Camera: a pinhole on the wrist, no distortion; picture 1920 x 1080 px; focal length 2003.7 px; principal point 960.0 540.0 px. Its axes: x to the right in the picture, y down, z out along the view. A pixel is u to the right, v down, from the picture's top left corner.
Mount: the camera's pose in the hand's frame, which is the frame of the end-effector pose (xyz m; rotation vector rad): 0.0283 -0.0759 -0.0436 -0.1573 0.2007 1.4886
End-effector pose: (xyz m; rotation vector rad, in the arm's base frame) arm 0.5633 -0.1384 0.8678 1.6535 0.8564 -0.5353
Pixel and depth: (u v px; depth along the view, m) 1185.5 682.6 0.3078
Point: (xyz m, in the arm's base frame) 0.6214 -0.3752 0.8083
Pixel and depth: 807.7 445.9 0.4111
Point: 0.6237 -0.4714 0.7220
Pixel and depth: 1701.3 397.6 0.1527
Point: 0.6123 -0.2156 0.8168
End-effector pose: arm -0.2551 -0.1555 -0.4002 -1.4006 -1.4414 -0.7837
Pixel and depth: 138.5 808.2 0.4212
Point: -0.4752 0.1887 -0.5414
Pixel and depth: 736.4 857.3 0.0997
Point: -0.3256 -0.1069 -0.3953
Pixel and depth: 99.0 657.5 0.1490
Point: -0.3763 -0.0557 -0.4049
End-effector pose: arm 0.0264 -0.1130 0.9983 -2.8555 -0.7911 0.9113
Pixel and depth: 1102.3 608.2 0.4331
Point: -0.1321 -0.1857 0.6649
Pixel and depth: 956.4 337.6 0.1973
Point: -0.0319 -0.0742 0.8528
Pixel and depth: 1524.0 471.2 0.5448
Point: -0.0792 -0.2957 0.5476
